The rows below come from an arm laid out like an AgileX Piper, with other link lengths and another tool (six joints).
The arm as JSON. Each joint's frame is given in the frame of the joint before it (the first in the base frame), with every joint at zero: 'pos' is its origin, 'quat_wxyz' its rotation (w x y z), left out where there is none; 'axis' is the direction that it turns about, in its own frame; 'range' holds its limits. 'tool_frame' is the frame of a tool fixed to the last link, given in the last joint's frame.
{
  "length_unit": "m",
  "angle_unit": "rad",
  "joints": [
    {
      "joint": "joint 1",
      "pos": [
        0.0,
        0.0,
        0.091
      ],
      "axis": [
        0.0,
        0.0,
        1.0
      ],
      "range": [
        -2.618,
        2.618
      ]
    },
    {
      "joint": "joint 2",
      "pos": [
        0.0,
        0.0,
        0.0
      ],
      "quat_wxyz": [
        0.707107,
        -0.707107,
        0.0,
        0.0
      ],
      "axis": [
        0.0,
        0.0,
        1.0
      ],
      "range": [
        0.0,
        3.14
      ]
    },
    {
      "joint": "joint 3",
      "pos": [
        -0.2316,
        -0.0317,
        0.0
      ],
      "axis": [
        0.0,
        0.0,
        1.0
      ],
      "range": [
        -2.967,
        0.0
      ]
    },
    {
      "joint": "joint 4",
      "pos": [
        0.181,
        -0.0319,
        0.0
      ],
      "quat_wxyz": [
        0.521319,
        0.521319,
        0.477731,
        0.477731
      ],
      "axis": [
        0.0,
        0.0,
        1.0
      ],
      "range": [
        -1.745,
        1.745
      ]
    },
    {
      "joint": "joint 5",
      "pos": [
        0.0,
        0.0,
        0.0
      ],
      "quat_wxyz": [
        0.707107,
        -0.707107,
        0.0,
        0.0
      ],
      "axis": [
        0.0,
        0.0,
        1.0
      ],
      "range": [
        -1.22,
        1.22
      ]
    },
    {
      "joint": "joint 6",
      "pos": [
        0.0,
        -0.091,
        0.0
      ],
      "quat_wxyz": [
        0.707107,
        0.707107,
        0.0,
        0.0
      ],
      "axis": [
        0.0,
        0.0,
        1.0
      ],
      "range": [
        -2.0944,
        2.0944
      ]
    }
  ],
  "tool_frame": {
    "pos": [
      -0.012,
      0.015,
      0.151
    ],
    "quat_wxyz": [
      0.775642,
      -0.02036,
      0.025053,
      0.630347
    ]
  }
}
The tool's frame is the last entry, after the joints.
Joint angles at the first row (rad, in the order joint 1, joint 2, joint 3, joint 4, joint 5, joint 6):
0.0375 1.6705 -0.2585 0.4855 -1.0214 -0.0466
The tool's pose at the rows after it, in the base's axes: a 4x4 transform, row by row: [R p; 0 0 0 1], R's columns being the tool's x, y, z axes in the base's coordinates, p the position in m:
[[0.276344 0.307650 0.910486 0.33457], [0.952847 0.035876 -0.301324 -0.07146], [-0.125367 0.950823 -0.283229 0.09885], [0 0 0 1]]
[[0.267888 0.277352 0.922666 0.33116], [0.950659 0.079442 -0.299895 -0.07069], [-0.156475 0.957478 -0.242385 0.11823], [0 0 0 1]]
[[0.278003 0.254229 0.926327 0.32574], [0.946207 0.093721 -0.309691 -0.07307], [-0.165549 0.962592 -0.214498 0.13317], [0 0 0 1]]
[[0.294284 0.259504 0.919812 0.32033], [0.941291 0.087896 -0.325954 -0.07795], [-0.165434 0.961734 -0.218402 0.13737], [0 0 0 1]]
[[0.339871 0.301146 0.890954 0.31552], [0.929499 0.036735 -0.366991 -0.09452], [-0.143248 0.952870 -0.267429 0.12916], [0 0 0 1]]
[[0.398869 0.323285 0.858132 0.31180], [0.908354 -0.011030 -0.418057 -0.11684], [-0.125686 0.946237 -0.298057 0.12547], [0 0 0 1]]
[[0.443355 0.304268 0.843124 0.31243], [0.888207 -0.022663 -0.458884 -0.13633], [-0.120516 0.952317 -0.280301 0.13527], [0 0 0 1]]
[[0.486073 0.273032 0.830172 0.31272], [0.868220 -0.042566 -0.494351 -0.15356], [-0.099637 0.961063 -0.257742 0.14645], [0 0 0 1]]
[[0.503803 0.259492 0.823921 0.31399], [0.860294 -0.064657 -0.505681 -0.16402], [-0.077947 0.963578 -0.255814 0.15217], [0 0 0 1]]
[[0.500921 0.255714 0.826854 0.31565], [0.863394 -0.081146 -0.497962 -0.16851], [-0.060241 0.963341 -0.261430 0.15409], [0 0 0 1]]
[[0.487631 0.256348 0.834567 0.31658], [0.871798 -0.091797 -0.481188 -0.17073], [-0.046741 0.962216 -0.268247 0.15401], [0 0 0 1]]
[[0.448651 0.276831 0.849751 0.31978], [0.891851 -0.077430 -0.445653 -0.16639], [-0.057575 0.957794 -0.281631 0.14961], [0 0 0 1]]
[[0.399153 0.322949 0.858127 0.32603], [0.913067 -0.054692 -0.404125 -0.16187], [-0.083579 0.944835 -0.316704 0.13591], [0 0 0 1]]
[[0.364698 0.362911 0.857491 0.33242], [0.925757 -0.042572 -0.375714 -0.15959], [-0.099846 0.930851 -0.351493 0.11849], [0 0 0 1]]
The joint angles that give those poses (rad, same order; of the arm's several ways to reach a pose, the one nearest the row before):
0.0386 1.5964 -0.2585 0.4888 -1.0048 -0.0980
0.0387 1.5095 -0.2576 0.4992 -0.9715 -0.1672
0.0386 1.4302 -0.2579 0.5284 -0.9323 -0.2207
0.0310 1.3790 -0.2599 0.5637 -0.8856 -0.2623
-0.0309 1.3629 -0.2811 0.5891 -0.8018 -0.2792
-0.1217 1.3629 -0.3147 0.5877 -0.7341 -0.2839
-0.2042 1.3629 -0.3595 0.5543 -0.7014 -0.2779
-0.2698 1.3629 -0.4040 0.5320 -0.6753 -0.2582
-0.3233 1.3629 -0.4439 0.4972 -0.6281 -0.2298
-0.3684 1.3629 -0.4684 0.4309 -0.5833 -0.1773
-0.4177 1.3629 -0.4801 0.3233 -0.5472 -0.0931
-0.4532 1.3721 -0.4801 0.1849 -0.5299 -0.0059
-0.4822 1.4177 -0.4851 0.0482 -0.5299 0.0628
-0.4931 1.4863 -0.4874 -0.0207 -0.5602 0.0888

